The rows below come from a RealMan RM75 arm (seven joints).
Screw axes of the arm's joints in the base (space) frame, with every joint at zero. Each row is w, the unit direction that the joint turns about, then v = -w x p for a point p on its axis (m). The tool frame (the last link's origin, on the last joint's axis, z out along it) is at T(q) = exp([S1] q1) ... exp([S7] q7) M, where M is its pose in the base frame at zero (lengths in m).
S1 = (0, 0, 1, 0, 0, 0)
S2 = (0, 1, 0, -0.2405, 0, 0)
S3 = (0, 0, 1, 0, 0, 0)
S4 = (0, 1, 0, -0.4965, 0, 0)
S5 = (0, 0, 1, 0, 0, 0)
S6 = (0, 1, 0, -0.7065, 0, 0)
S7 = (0, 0, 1, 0, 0, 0)
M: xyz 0 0 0.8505 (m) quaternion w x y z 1 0 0 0
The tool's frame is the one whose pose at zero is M.
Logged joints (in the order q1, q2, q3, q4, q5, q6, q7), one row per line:
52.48 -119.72 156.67 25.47 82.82 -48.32 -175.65
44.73 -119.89 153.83 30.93 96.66 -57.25 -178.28
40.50 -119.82 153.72 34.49 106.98 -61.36 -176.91
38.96 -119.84 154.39 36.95 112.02 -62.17 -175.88
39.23 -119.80 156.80 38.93 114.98 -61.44 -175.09
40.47 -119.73 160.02 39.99 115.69 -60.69 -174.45
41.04 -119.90 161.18 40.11 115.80 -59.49 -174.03
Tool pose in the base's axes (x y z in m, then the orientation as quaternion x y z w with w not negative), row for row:
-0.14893 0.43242 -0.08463 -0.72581 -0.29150 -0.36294 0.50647
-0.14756 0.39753 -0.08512 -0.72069 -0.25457 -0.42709 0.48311
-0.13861 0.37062 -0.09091 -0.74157 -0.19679 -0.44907 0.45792
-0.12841 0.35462 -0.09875 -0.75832 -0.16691 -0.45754 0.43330
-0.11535 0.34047 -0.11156 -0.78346 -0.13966 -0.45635 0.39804
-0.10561 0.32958 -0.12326 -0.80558 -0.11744 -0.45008 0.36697
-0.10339 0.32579 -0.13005 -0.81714 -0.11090 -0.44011 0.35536
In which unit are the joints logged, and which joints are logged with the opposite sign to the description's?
The joints are logged in degrees. Opposite sign: q1.
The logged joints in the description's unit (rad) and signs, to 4 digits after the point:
-0.9159 -2.0895 2.7344 0.4445 1.4455 -0.8433 -3.0657
-0.7807 -2.0925 2.6848 0.5398 1.6870 -0.9992 -3.1116
-0.7069 -2.0913 2.6829 0.6020 1.8672 -1.0709 -3.0877
-0.6800 -2.0916 2.6946 0.6449 1.9551 -1.0851 -3.0697
-0.6847 -2.0909 2.7367 0.6795 2.0068 -1.0723 -3.0559
-0.7063 -2.0897 2.7929 0.6980 2.0192 -1.0592 -3.0447
-0.7163 -2.0926 2.8131 0.7001 2.0211 -1.0383 -3.0374

